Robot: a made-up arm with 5 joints. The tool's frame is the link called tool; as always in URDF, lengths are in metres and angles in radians.
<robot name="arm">
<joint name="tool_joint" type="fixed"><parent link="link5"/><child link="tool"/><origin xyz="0 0 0" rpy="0 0 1.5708"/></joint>
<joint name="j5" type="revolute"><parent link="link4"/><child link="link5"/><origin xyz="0.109 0.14 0" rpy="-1.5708 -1.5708 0"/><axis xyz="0 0 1"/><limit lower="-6.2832" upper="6.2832"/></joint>
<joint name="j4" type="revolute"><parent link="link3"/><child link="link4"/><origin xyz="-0.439 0.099 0" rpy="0 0 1.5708"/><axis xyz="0 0 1"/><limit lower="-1.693" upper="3.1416"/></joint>
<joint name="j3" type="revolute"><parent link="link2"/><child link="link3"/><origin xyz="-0.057 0.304 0" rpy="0 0 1.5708"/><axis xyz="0 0 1"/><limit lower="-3.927" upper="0.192"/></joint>
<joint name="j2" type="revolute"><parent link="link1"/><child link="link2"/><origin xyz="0 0 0" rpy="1.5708 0 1.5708"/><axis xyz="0 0 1"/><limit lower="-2.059" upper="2.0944"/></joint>
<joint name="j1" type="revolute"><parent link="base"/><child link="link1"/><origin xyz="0 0 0.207" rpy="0 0 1.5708"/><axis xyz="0 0 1"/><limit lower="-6.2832" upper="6.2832"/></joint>
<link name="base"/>
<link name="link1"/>
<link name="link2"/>
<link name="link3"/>
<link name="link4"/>
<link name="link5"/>
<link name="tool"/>
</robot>
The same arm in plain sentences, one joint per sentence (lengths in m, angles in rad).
The arm has five revolute joints in a row. What follows holds with every joint at zero, and every direction is one of the base frame's.
Joint 1 is mounted 0.207 m along +z from the base frame's origin and rotates about +z, from -6.2832 to 6.2832 rad.
Joint 2 is mounted at the same point as joint 1 and rotates about +y, from -2.059 to 2.0944 rad.
Joint 3 is mounted 0.057 m along +x and 0.304 m along +z from joint 2 and rotates about +y, from -3.927 to 0.192 rad.
Joint 4 is mounted 0.099 m along +x and 0.439 m along -z from joint 3 and rotates about +y, from -1.693 to 3.1416 rad.
Joint 5 is mounted 0.109 m along +x and 0.14 m along -z from joint 4 and rotates about -z, from -6.2832 to 6.2832 rad.
The tool frame, which is the frame that the pose is given for, is mounted at the same point as joint 5; its axes are the base frame's turned by roll 3.1416, pitch 0 and yaw 0 rad (as in URDF: about the fixed x, then y, then z).

